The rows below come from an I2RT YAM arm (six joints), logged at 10 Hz.
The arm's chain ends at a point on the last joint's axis. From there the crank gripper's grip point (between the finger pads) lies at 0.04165 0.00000 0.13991 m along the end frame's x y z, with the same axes.
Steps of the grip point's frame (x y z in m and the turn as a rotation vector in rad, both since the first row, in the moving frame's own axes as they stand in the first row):
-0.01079 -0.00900 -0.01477 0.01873 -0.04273 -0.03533
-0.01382 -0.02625 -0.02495 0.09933 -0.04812 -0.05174
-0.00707 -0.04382 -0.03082 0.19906 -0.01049 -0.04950
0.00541 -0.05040 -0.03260 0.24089 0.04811 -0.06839
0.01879 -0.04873 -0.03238 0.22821 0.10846 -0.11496
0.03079 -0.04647 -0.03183 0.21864 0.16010 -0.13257
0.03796 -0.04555 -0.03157 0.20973 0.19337 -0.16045
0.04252 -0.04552 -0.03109 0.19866 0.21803 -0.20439
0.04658 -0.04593 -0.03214 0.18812 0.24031 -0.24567
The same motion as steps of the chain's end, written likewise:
-0.00470 -0.00500 -0.01638 0.01873 -0.04273 -0.03533
-0.00664 -0.01031 -0.02599 0.09933 -0.04812 -0.05174
-0.00487 -0.01411 -0.02828 0.19906 -0.01049 -0.04950
0.00004 -0.01425 -0.02608 0.24089 0.04811 -0.06839
0.00615 -0.01213 -0.02294 0.22821 0.10846 -0.11496
0.01163 -0.01015 -0.01957 0.21864 0.16010 -0.13257
0.01502 -0.00885 -0.01732 0.20973 0.19337 -0.16045
0.01732 -0.00780 -0.01534 0.19866 0.21803 -0.20439
0.01943 -0.00716 -0.01500 0.18812 0.24031 -0.24567

